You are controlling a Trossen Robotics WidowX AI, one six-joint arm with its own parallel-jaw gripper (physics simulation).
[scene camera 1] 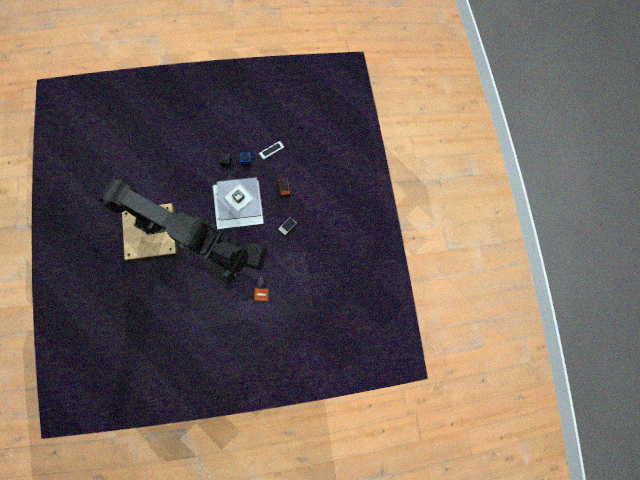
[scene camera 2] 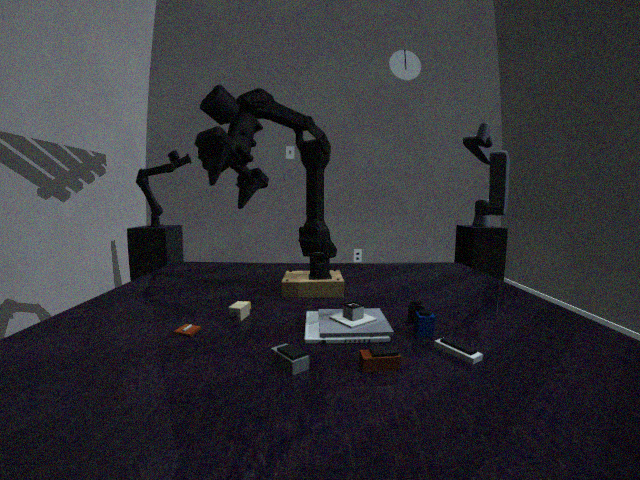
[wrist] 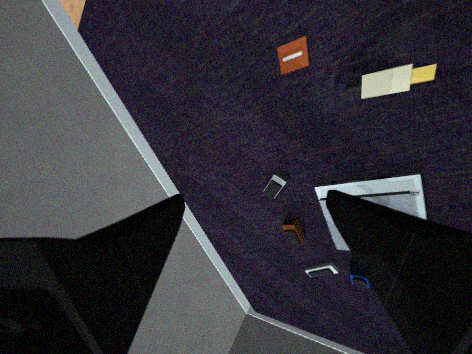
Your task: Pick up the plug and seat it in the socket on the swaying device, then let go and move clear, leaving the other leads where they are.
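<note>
The plug, a cream block [scene camera 2: 239, 310] [wrist: 387, 82] with a yellow tip [wrist: 423, 73], lies on the dark mat; the arm hides it in scene camera 1. The device has a grey platform [scene camera 1: 251, 209] [scene camera 2: 328, 329] over a white base [scene camera 1: 240, 223] [scene camera 2: 312, 330] [wrist: 382, 185]. A small square socket [scene camera 1: 237, 195] [scene camera 2: 353, 311] stands on its white plate [scene camera 1: 239, 207] [scene camera 2: 366, 320]. In the wrist view, my right finger hides much of the device. My gripper [scene camera 2: 227, 195] [wrist: 254, 198] is open and empty, high above the mat, apart from the plug.
An orange square [scene camera 1: 261, 294] [scene camera 2: 187, 329] [wrist: 293, 55] lies near the plug. Around the device are a grey piece [scene camera 1: 287, 225] [scene camera 2: 292, 357] [wrist: 278, 181], an orange-brown piece [scene camera 1: 284, 187] [scene camera 2: 379, 361], a white piece [scene camera 1: 271, 149] [scene camera 2: 459, 350], a blue piece [scene camera 1: 245, 157] [scene camera 2: 424, 324] and a black piece [scene camera 1: 225, 159].
</note>
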